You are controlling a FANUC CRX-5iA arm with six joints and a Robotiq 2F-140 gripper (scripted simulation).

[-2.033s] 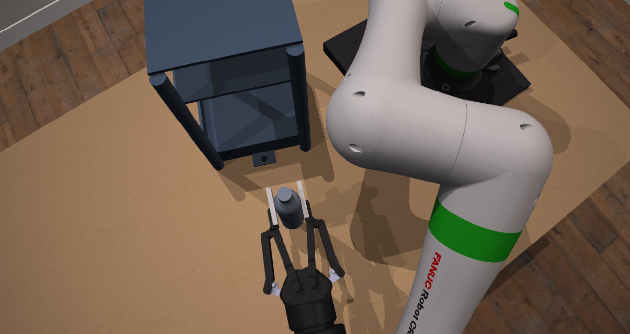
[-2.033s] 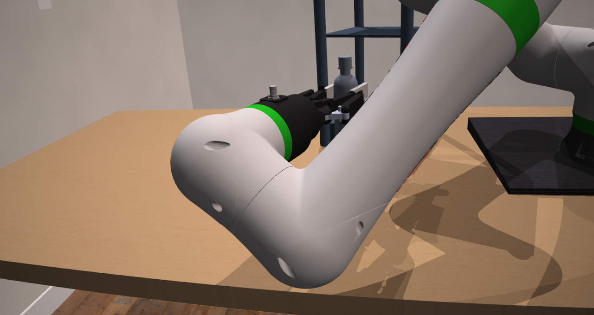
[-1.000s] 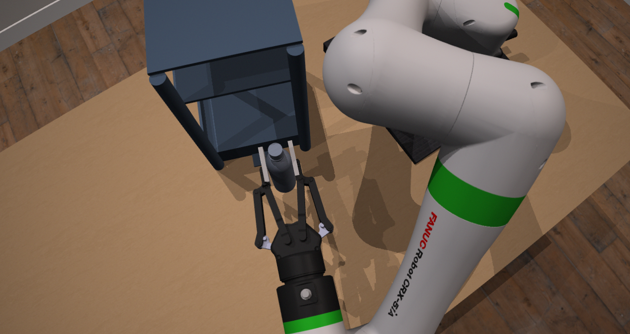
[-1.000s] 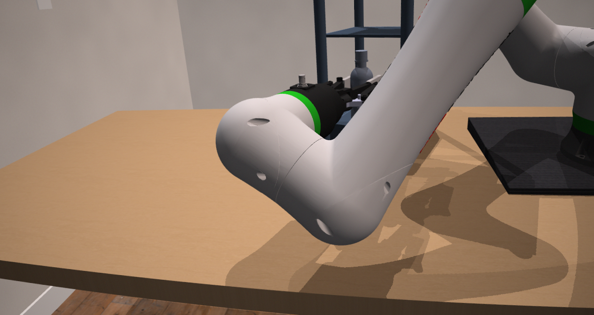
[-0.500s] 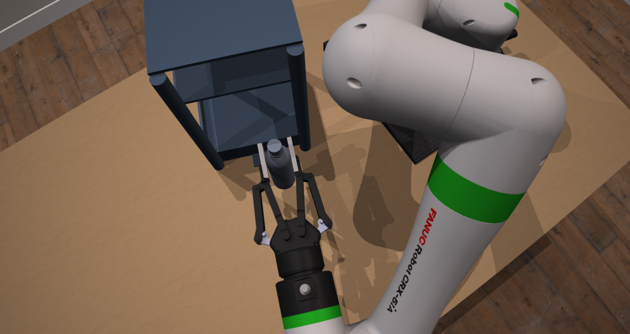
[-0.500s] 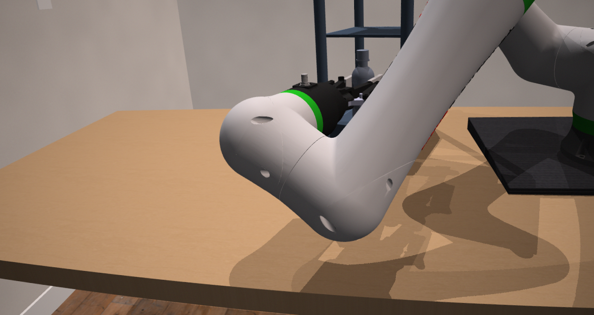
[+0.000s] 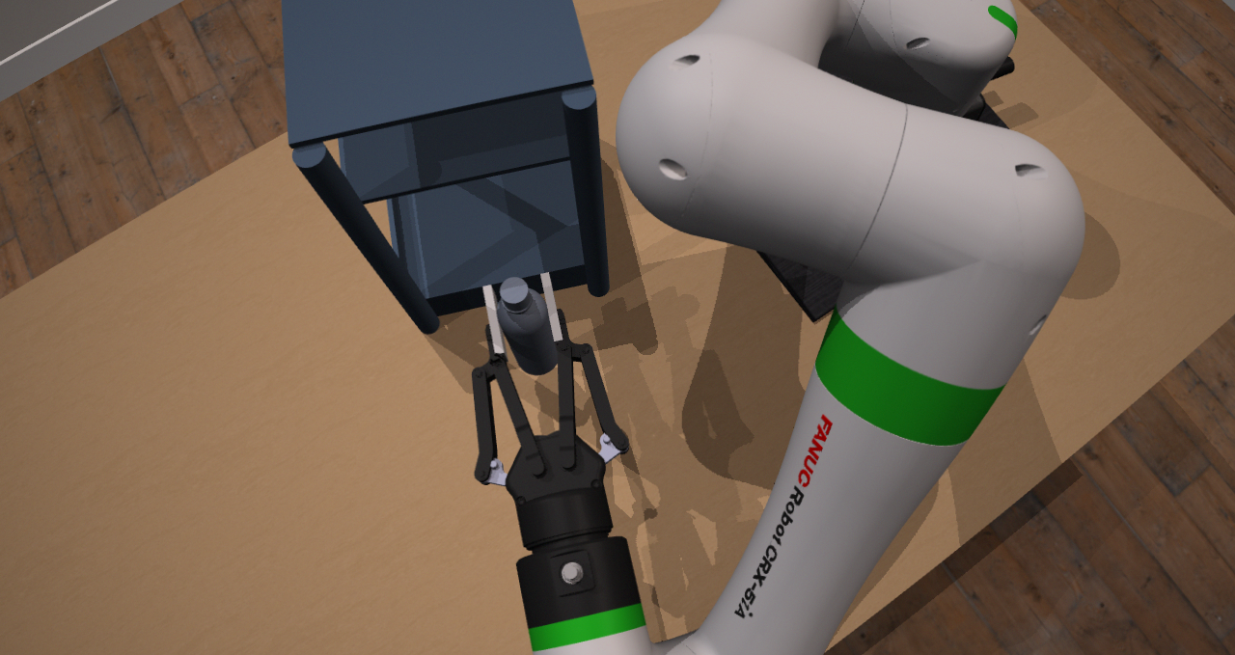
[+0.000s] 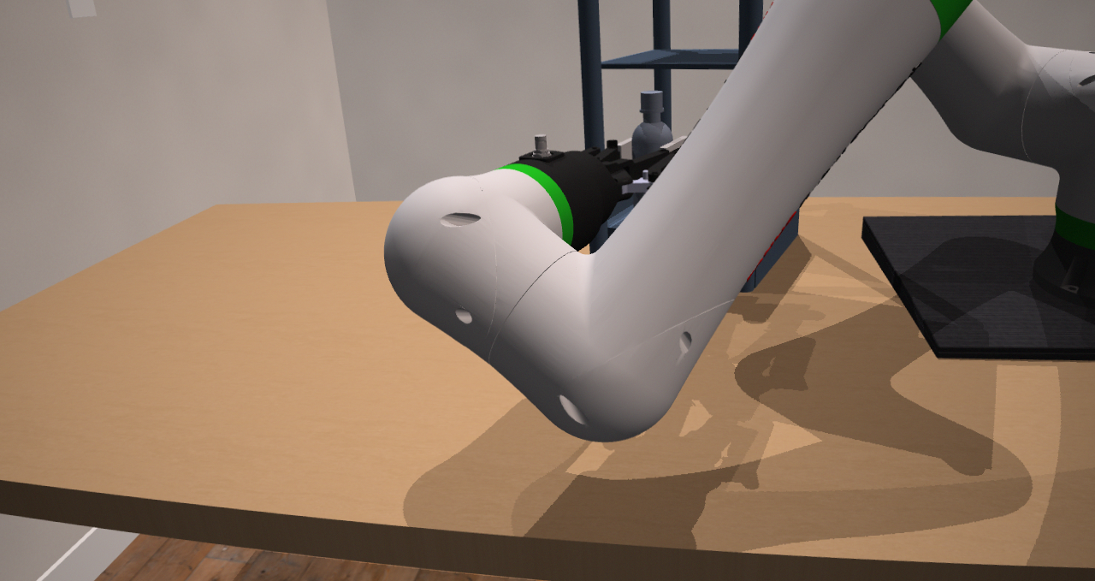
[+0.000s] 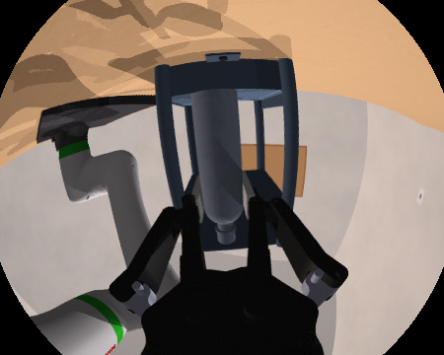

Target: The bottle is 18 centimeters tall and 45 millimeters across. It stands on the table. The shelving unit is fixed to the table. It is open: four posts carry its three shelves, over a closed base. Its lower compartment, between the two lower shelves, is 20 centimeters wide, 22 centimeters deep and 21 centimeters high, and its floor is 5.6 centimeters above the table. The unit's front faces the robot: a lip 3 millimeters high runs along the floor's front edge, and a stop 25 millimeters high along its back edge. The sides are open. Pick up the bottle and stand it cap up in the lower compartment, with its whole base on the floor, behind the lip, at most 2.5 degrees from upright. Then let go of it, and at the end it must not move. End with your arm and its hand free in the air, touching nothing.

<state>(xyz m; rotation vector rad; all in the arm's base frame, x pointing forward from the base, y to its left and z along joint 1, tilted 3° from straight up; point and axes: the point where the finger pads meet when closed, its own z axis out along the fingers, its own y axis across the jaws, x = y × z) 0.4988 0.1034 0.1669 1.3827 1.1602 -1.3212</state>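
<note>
My hand is 2 cm past the shelving unit and 20 cm to the left of it. The rest, counted from my hand: grey bottle right at my hand.
</note>
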